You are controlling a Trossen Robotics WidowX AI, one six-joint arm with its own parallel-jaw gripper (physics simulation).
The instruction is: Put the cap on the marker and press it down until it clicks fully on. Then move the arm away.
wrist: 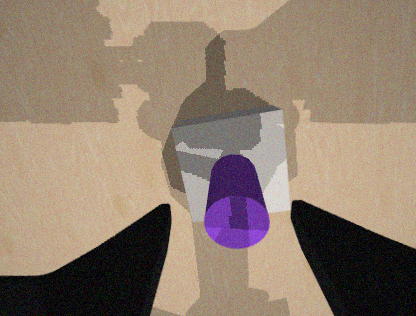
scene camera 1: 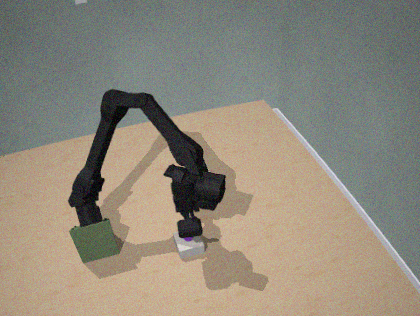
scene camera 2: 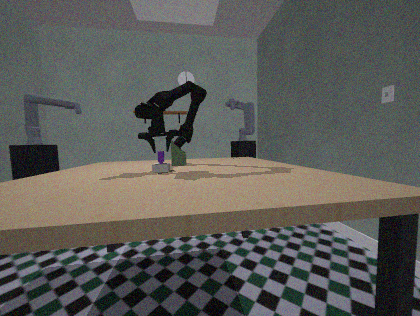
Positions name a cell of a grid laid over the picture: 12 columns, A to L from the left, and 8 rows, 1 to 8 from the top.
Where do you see a purple cap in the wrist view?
G6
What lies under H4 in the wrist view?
A white block.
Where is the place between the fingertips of my gripper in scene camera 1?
F6
